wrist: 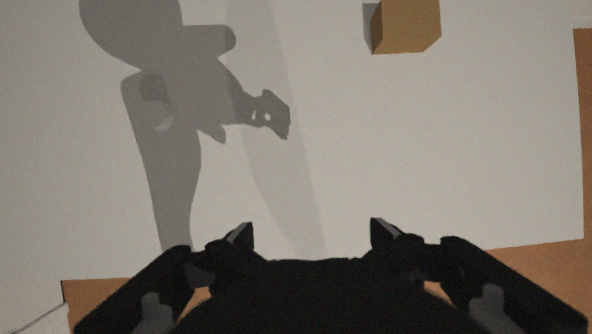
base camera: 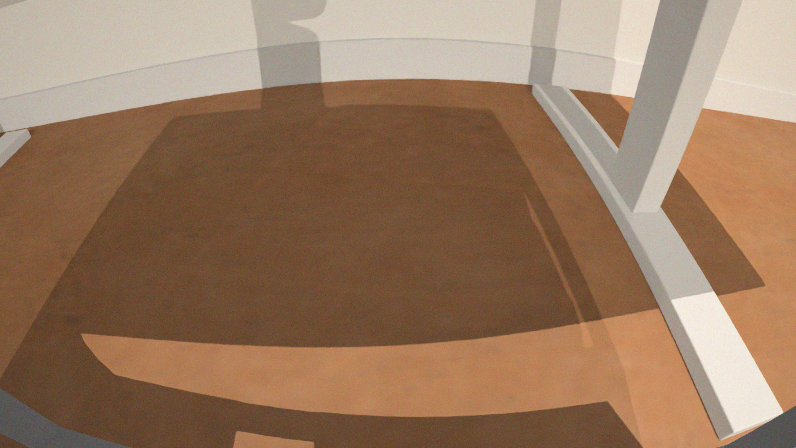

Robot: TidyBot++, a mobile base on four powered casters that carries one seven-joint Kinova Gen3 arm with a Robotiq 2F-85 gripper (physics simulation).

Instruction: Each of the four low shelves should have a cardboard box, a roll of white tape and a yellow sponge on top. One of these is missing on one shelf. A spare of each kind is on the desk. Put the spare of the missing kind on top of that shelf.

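Frame: origin at the arm's base, x ahead, y left, z up, level; centimetres.
Seen in the pictures: gripper, fingertip midpoint: (wrist: 311, 233).
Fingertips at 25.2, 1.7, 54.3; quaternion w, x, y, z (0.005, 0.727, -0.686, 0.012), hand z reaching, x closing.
Observation:
Offsets run from my fingertips to a thing's top centre, as dx, dy, dz. "*": to the spot under its first point. Level surfaces: height alone.
In the wrist view, the white desk top {dz -21.9} (wrist: 450, 150) fills most of the picture. The spare cardboard box {+27.1, -15.8, -16.9} (wrist: 407, 27) stands on it at the top right, cut off by the picture's upper edge. The roll of white tape {+13.0, +26.2, -19.5} (wrist: 161, 119) is at the upper left, mostly within the arm's shadow and hard to make out. My gripper (wrist: 311, 233) is open and empty, above the desk near its front edge, well apart from the box and the tape. No yellow sponge and no low shelf shows in either view.
In the base view, a white desk leg {* +24.0, -32.6, -76.0} (base camera: 668, 111) rises at the right from a long foot (base camera: 718, 345) on the brown floor {dz -93.9} (base camera: 362, 222). Part of another foot (base camera: 12, 143) shows at the left edge. A pale wall with a baseboard (base camera: 417, 58) stands behind.

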